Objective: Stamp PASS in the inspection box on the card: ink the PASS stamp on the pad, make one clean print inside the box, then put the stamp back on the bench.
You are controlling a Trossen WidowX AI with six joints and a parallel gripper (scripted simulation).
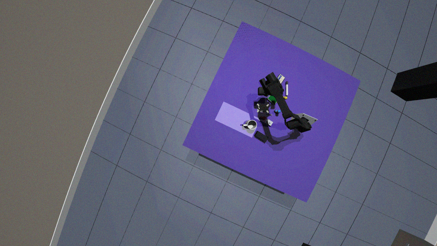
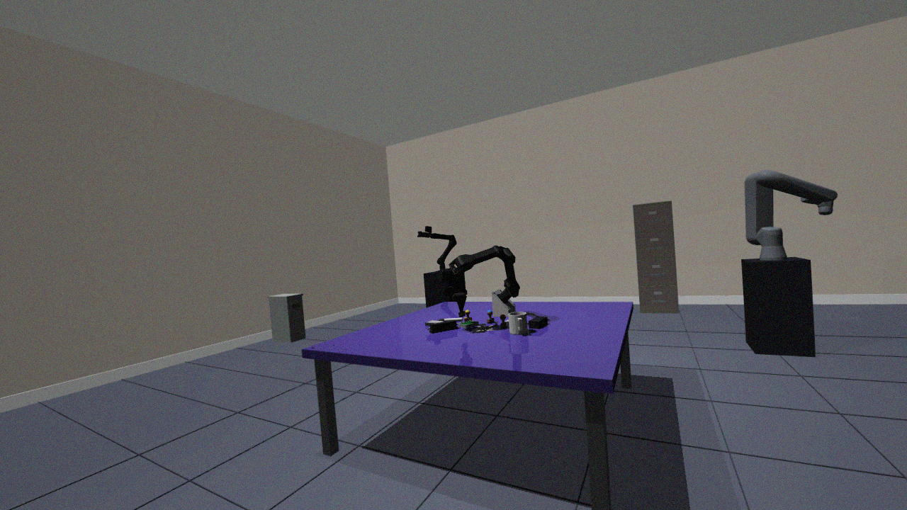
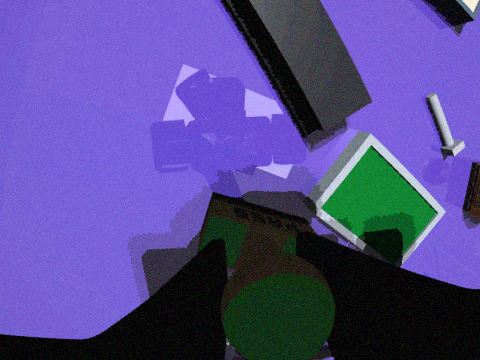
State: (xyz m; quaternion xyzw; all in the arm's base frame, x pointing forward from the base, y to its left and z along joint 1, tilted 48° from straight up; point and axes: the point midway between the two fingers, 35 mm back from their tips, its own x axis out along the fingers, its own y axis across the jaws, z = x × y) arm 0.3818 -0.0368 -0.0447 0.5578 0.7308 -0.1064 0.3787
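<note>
Now: gripper tip 20 mm short of the black bar, 100 mm to the left of it and 80 mm above it. Also, from my gripper tip: cream card: 50 mm behind, 90 mm to the left, 90 mm below; then green ink pad: 100 mm behind, 20 mm to the right, 90 mm below; then green stamp: right at my gripper tip.
</note>
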